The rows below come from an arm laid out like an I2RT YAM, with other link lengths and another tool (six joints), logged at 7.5 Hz.
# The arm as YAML. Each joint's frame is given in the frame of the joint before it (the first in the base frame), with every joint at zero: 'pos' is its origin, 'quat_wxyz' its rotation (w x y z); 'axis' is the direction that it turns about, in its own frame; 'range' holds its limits. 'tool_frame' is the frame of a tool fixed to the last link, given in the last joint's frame.
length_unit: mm
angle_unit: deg
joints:
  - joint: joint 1
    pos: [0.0, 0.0, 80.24]
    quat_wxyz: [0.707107, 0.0, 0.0, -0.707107]
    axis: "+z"
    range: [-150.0, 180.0]
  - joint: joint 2
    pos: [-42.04, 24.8, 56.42]
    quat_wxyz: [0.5, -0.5, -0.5, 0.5]
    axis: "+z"
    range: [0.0, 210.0]
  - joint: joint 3
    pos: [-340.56, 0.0, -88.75]
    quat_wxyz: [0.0, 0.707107, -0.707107, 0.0]
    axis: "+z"
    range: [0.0, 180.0]
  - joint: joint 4
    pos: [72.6, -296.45, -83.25]
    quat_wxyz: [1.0, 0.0, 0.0, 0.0]
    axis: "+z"
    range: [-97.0, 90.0]
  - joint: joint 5
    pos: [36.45, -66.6, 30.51]
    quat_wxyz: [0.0, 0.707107, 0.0, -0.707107]
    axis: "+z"
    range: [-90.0, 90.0]
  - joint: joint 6
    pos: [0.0, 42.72, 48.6]
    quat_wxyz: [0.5, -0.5, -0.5, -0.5]
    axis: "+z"
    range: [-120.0, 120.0]
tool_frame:
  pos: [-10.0, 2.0, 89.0]
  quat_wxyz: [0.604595, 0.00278, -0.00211, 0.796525]
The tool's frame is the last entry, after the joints.
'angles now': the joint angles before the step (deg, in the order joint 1, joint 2, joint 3, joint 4, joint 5, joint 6). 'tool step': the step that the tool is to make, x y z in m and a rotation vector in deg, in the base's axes. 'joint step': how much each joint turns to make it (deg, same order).
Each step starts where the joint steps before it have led.
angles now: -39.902, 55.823, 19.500, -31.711, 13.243, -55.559
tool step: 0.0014, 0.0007, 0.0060, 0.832, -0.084, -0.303
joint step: 0.115, -0.081, 1.352, -2.051, -0.489, 0.661
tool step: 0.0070, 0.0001, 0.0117, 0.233, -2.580, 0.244
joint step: 0.222, -1.138, 1.658, -1.100, -1.700, 0.684
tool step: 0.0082, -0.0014, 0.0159, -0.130, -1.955, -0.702
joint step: 1.040, -0.384, 2.682, -1.859, -0.337, 2.086
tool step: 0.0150, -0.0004, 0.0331, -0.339, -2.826, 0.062
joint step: 2.362, -0.343, 5.713, -4.106, -0.327, 2.742
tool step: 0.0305, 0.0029, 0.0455, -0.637, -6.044, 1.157
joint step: 4.738, 0.954, 7.544, -2.002, -0.783, 4.562
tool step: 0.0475, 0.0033, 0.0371, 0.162, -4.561, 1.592
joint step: 6.268, 5.875, 8.231, 0.683, 0.550, 5.258
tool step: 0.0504, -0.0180, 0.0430, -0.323, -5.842, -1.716
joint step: 0.911, 7.344, 10.037, 2.149, -0.180, 3.439
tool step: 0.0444, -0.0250, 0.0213, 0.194, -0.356, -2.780
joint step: -0.178, 9.104, 10.037, -1.109, 1.370, 2.275
